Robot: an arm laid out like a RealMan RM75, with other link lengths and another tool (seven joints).
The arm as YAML. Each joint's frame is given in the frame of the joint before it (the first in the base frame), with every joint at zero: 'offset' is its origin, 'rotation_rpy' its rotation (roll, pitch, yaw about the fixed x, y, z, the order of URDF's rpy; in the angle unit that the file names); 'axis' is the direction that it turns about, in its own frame. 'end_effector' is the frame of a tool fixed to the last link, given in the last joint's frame.
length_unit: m
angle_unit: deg
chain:
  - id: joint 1
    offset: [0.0, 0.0, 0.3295]
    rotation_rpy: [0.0, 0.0, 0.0]
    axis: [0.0, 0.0, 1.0]
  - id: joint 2
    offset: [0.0, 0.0, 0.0]
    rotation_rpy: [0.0, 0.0, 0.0]
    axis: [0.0, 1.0, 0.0]
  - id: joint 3
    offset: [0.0, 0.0, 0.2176]
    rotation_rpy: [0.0, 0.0, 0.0]
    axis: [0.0, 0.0, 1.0]
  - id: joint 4
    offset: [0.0, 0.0, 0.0]
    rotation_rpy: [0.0, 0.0, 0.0]
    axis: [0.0, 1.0, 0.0]
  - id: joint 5
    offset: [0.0, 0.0, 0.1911]
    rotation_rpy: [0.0, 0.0, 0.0]
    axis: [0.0, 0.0, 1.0]
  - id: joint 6
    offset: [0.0, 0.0, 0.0]
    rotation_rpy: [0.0, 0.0, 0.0]
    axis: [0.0, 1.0, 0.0]
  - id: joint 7
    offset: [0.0, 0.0, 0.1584]
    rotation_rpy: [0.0, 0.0, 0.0]
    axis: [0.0, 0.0, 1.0]
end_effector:
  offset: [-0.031, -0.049, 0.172]
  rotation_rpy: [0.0, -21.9, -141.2]
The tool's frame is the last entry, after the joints.
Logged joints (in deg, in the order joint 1, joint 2, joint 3, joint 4, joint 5, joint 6, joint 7), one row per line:
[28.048, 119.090, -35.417, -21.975, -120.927, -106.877, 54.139]
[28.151, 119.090, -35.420, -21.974, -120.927, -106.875, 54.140]
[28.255, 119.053, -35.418, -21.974, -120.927, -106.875, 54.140]
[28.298, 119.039, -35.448, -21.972, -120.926, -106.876, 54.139]
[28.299, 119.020, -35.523, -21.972, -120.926, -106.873, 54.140]
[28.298, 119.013, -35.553, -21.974, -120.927, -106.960, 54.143]
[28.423, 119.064, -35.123, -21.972, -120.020, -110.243, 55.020]
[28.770, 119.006, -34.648, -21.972, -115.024, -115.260, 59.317]
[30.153, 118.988, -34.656, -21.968, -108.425, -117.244, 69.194]
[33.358, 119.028, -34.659, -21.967, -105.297, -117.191, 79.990]
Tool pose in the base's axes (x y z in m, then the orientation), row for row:
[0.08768, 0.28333, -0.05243, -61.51, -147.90, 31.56]
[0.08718, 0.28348, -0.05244, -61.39, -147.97, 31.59]
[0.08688, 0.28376, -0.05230, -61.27, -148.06, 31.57]
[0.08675, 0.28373, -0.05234, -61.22, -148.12, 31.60]
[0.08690, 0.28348, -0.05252, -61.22, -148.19, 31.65]
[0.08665, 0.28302, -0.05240, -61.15, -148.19, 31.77]
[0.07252, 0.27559, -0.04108, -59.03, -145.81, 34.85]
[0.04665, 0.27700, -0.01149, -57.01, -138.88, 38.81]
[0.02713, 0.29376, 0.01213, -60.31, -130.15, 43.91]
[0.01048, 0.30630, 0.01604, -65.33, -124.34, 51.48]
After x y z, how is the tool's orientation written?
As a rotation vector, in degrees.
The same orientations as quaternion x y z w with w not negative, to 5 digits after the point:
[-0.37275, -0.89627, 0.19125, 0.14556]
[-0.37198, -0.89659, 0.19141, 0.14535]
[-0.37119, -0.89699, 0.19126, 0.14507]
[-0.37081, -0.89717, 0.19140, 0.14471]
[-0.37068, -0.89728, 0.19164, 0.14408]
[-0.37026, -0.89729, 0.19237, 0.14411]
[-0.36141, -0.89272, 0.21337, 0.16402]
[-0.35899, -0.87452, 0.24438, 0.21592]
[-0.38834, -0.83805, 0.28274, 0.25870]
[-0.42143, -0.80209, 0.33209, 0.26223]

